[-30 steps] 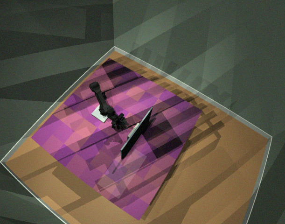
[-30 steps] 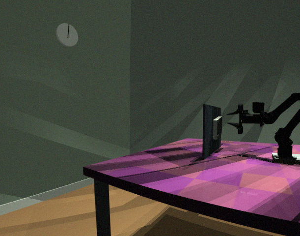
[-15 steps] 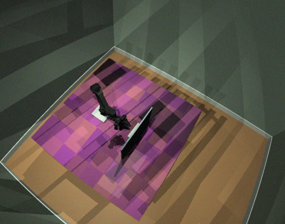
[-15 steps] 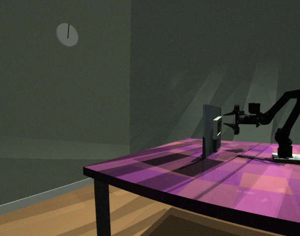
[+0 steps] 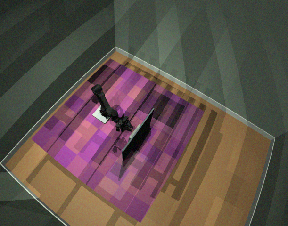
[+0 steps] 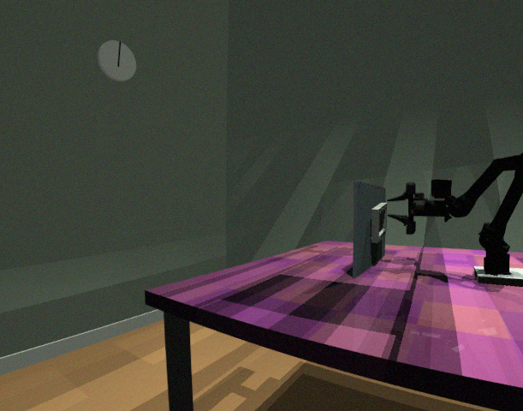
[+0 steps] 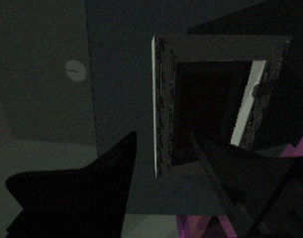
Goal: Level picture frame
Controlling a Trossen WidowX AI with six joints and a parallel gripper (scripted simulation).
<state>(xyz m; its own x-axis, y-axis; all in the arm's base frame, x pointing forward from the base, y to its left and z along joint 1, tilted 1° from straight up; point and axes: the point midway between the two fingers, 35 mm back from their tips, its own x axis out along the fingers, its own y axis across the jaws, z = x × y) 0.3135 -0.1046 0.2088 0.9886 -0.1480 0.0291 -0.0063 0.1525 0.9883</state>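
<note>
My gripper tip is now 5 cm above the picture frame, 4 cm short of it and 1 cm to the left of it. Round my gripper tip: wall panel: 7 cm below, 5 cm ahead.
</note>
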